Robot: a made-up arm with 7 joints. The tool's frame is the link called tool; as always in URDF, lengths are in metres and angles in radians.
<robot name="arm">
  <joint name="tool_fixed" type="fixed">
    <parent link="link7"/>
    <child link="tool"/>
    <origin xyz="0 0 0"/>
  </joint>
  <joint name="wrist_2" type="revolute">
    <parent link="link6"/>
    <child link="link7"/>
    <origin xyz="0.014 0.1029 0.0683" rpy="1.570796 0 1.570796"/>
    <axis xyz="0 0 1"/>
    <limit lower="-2.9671" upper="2.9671" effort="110" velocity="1.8"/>
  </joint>
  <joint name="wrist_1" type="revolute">
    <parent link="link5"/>
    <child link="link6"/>
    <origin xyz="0 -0.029 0.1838" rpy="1.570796 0 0"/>
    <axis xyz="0 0 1"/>
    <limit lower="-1.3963" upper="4.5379" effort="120" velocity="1.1"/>
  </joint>
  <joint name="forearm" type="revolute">
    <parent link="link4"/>
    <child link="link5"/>
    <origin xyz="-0.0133 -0.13 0.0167" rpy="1.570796 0 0"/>
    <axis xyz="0 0 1"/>
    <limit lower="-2.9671" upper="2.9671" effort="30" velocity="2.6"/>
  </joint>
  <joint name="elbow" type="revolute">
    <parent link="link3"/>
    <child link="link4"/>
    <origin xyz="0.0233 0.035 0.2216" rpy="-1.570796 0 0"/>
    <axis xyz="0 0 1"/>
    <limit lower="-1.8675" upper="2.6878" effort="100" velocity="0.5"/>
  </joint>
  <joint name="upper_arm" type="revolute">
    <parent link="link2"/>
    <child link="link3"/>
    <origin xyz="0 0.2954 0.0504" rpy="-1.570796 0 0"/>
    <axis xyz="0 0 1"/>
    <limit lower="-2.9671" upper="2.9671" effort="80" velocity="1.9"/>
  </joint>
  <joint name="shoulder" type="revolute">
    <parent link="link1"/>
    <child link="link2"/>
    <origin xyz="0 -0.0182 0.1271" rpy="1.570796 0 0"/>
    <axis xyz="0 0 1"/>
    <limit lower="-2.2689" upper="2.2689" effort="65" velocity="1.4"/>
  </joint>
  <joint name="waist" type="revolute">
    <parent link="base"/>
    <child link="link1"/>
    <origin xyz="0 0 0.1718"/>
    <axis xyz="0 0 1"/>
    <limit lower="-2.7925" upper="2.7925" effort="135" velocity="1.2"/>
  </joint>
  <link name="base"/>
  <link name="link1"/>
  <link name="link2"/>
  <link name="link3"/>
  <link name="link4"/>
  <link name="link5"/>
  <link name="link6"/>
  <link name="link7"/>
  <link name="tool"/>
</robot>
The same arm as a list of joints. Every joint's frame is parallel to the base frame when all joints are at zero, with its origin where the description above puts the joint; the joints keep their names.
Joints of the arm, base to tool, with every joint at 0 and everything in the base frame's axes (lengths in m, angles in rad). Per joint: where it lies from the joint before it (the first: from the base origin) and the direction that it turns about. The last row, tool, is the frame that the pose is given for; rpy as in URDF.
waist: offset 0 0 0.1718 axis +z
shoulder: offset 0 -0.0182 0.1271 axis -y
upper_arm: offset 0 -0.0504 0.2954 axis +z
elbow: offset 0.0233 0.035 0.2216 axis +y
forearm: offset -0.0133 0.0167 0.13 axis +z
wrist_1: offset 0 -0.029 0.1838 axis -y
wrist_2: offset 0.014 -0.0683 0.1029 axis +x
tool: offset 0 0 0 rpy 3.1416 -1.5708 0
Joint limits (rad, base to tool): -2.7925..2.7925 -2.2689..2.2689 -2.9671..2.9671 -1.8675..2.6878 -2.9671..2.9671 -1.3963..4.5379 -2.9671..2.9671

